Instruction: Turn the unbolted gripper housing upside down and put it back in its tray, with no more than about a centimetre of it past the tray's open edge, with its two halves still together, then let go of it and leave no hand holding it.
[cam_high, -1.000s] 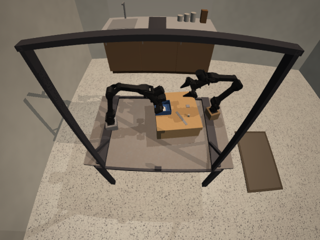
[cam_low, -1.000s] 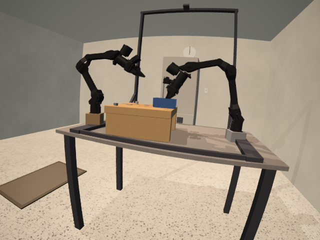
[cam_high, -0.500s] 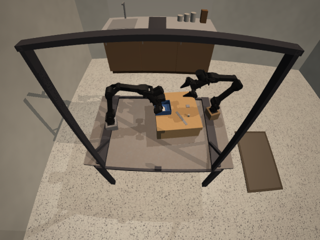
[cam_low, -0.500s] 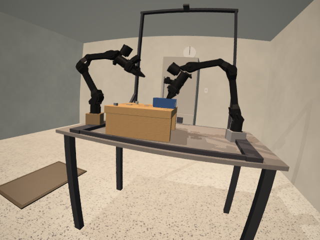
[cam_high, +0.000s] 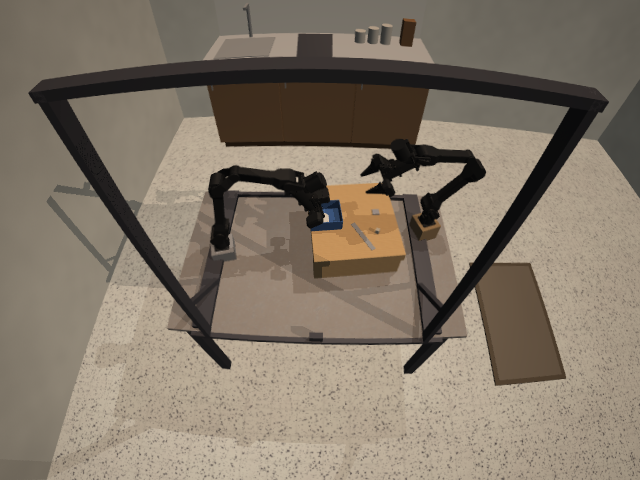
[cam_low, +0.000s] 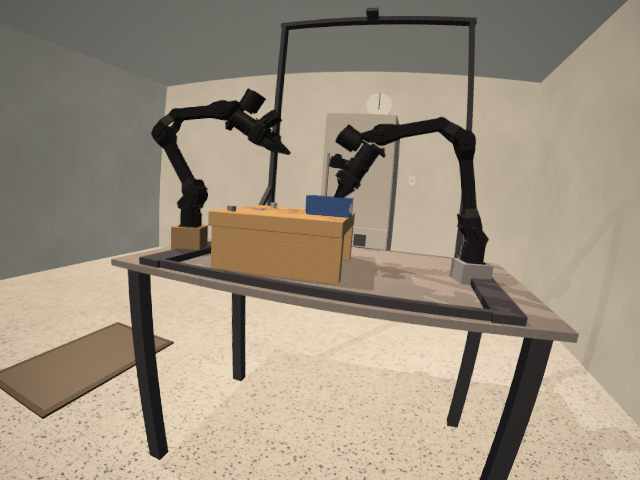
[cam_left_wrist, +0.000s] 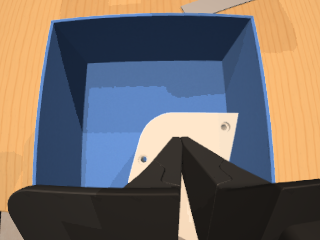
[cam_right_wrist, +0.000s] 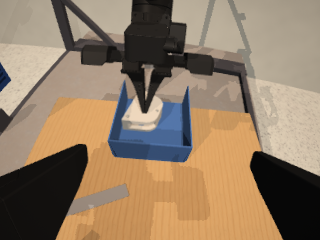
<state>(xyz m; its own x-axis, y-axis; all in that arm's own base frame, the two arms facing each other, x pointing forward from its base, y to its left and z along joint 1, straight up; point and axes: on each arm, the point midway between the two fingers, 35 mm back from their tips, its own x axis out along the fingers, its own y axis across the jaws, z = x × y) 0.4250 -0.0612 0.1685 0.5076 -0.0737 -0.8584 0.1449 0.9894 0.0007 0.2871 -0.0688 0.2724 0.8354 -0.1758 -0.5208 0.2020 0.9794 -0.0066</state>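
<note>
The white gripper housing is 50 mm below my left hand. From my left hand the other things lie so: wooden block: 140 mm to the right, 130 mm below, 10 mm ahead; blue tray: 50 mm to the right, 50 mm below, 10 mm ahead; grey strip: 160 mm to the right, 90 mm behind, 70 mm below.
</note>
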